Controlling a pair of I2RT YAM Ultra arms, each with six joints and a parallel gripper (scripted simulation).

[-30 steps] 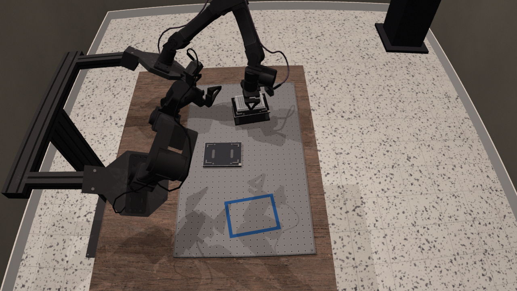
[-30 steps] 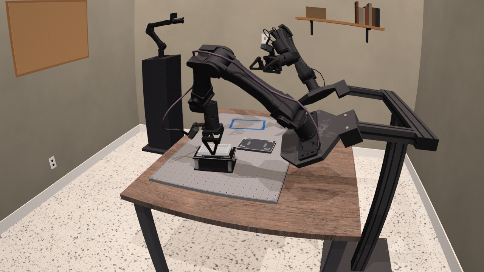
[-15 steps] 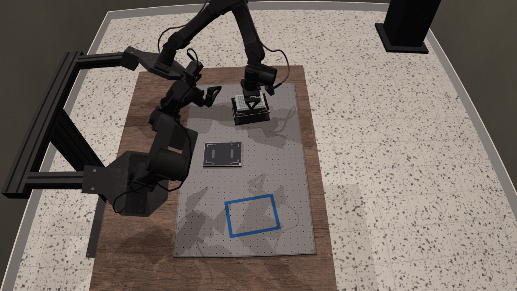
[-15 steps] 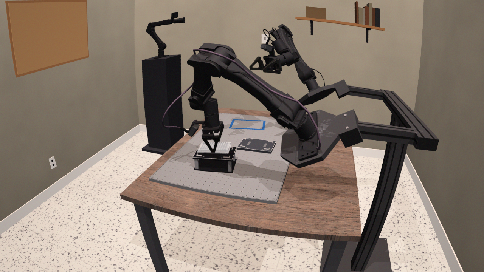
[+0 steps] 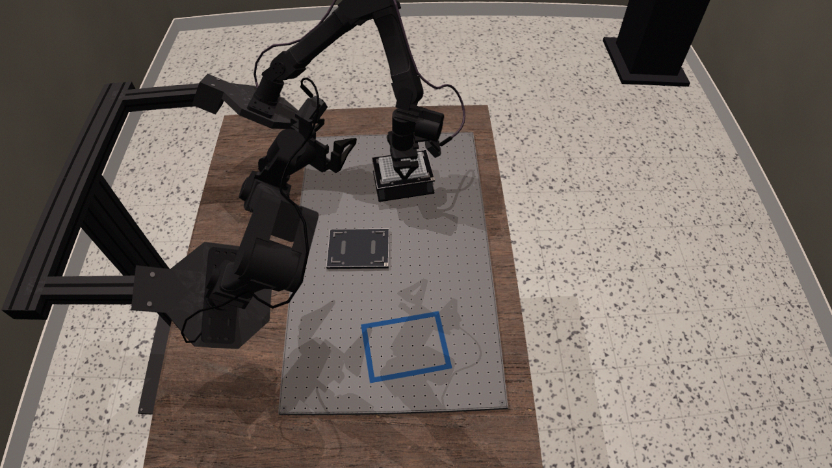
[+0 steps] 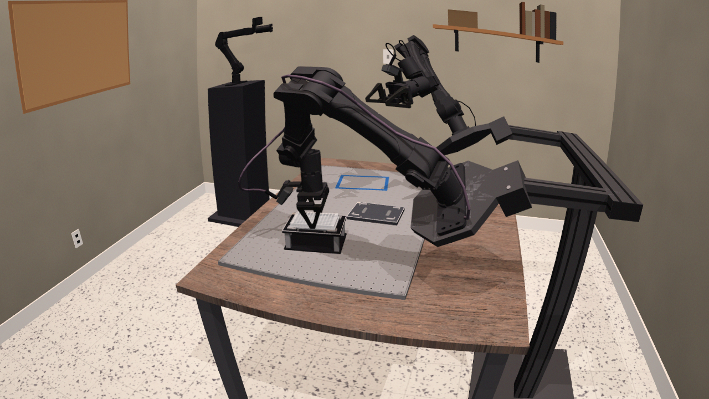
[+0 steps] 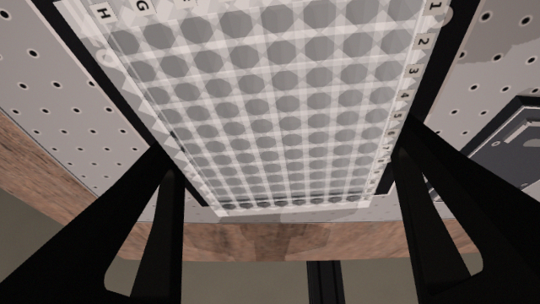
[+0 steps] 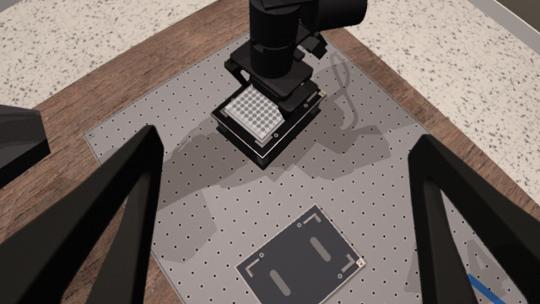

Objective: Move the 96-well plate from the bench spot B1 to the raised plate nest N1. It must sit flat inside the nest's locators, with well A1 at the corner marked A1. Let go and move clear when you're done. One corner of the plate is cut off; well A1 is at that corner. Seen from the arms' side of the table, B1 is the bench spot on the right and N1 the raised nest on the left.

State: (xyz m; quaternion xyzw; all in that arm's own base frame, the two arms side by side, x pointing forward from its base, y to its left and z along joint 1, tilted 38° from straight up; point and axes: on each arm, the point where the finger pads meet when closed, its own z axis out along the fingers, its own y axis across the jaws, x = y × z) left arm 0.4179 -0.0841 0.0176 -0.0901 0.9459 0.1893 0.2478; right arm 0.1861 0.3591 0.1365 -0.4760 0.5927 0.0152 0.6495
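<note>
Now: left hand right at the clear 96-well plate. Also, from my left hand: raised black nest (20 mm below).
</note>
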